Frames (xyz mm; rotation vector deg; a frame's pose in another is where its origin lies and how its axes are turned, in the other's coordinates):
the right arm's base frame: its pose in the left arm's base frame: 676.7 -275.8 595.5 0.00 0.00 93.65
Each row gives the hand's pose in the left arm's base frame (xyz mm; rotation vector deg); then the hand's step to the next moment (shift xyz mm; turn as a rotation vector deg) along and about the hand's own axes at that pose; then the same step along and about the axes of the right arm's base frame.
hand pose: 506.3 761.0 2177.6 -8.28 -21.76 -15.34
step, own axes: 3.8 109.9 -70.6 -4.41 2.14 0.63
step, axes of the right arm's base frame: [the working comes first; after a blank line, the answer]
step, axes of the left arm's base frame: 59.1 90.7 -73.2 -3.55 3.18 -1.30

86.8 -64.7 -73.2 3.40 3.34 -1.30
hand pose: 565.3 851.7 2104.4 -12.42 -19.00 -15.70
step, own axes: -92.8 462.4 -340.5 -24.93 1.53 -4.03
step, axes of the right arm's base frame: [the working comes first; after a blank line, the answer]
step, axes of the left arm's base frame: 152.5 369.7 -422.4 -21.04 6.11 -12.65

359.3 -175.7 -422.4 7.44 20.61 -12.65
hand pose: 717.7 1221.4 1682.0 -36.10 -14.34 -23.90
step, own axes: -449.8 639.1 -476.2 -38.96 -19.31 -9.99
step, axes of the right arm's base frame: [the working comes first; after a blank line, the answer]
step, axes of the left arm's base frame: -64.6 308.0 -859.4 -42.26 -8.55 -11.46

311.4 44.8 -859.4 -5.84 42.72 -11.46
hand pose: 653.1 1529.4 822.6 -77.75 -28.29 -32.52
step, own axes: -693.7 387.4 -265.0 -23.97 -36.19 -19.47
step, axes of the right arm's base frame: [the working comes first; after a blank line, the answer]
step, axes of the left arm's base frame: -285.2 -151.7 -772.8 -41.47 -21.31 9.44

-133.2 294.2 -772.8 -18.63 42.75 9.44
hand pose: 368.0 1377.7 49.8 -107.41 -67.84 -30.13
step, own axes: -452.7 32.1 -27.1 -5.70 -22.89 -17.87
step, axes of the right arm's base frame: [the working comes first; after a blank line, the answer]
step, axes of the left arm's base frame: -180.7 -268.9 -319.0 -21.36 -13.04 15.79

-256.8 197.5 -319.0 -11.65 22.15 15.79
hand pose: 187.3 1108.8 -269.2 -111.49 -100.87 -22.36
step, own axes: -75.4 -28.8 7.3 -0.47 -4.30 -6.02
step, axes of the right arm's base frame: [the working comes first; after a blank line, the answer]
step, axes of the left arm's base frame: -39.0 -58.5 -40.3 -3.65 -3.35 5.52

-55.9 42.6 -40.3 -3.11 3.85 5.52
